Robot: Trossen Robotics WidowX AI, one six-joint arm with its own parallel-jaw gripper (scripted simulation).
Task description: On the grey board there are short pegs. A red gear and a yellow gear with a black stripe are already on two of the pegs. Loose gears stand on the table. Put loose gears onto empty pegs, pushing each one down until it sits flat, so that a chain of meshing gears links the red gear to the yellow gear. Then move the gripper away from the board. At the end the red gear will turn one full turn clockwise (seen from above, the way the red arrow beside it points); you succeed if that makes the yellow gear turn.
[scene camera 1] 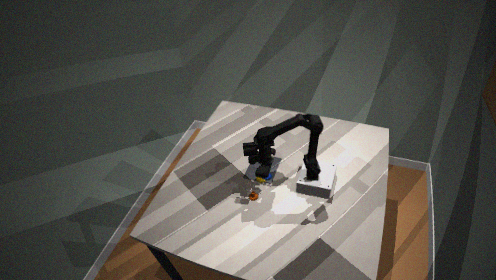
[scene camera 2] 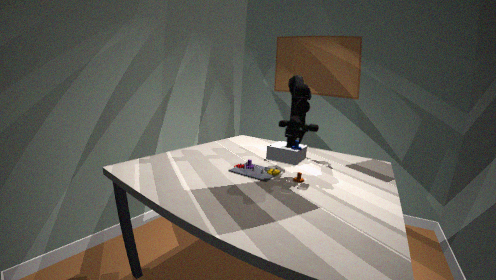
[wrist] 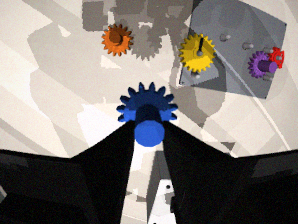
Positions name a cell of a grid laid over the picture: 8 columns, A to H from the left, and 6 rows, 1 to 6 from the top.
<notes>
The gripper (wrist: D4) holds a blue gear (wrist: E3).
</notes>
